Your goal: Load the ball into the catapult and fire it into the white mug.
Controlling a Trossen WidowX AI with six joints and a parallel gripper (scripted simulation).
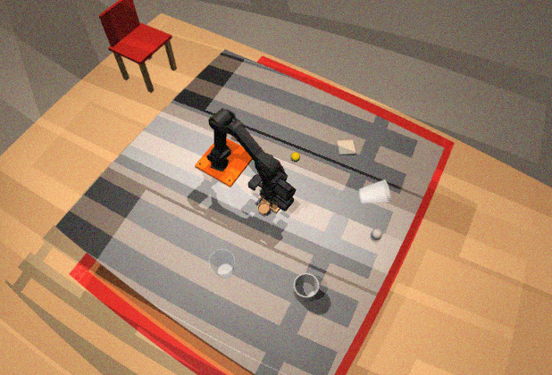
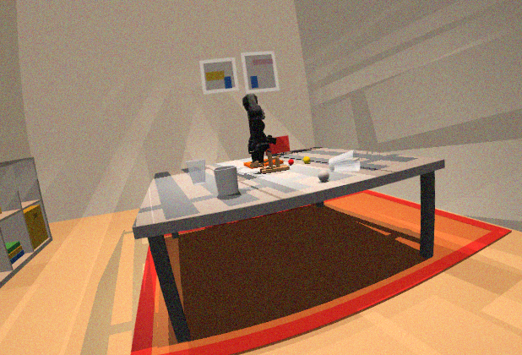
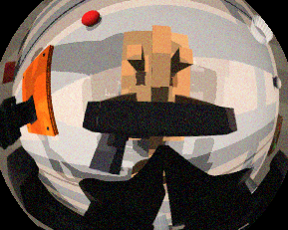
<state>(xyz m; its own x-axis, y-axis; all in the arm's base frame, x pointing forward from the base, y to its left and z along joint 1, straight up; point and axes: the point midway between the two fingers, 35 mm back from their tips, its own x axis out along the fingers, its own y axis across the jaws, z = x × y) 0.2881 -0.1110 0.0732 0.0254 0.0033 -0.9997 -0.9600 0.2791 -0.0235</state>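
The wooden catapult lies 30 mm to the left of my gripper tip and 20 mm behind it. From my gripper tip the other things lie so: red ball: 210 mm to the left, 50 mm behind, 40 mm below; then yellow ball: 270 mm to the left, 30 mm below, 10 mm ahead; then white mug: 290 mm to the right, 250 mm ahead, 20 mm below.
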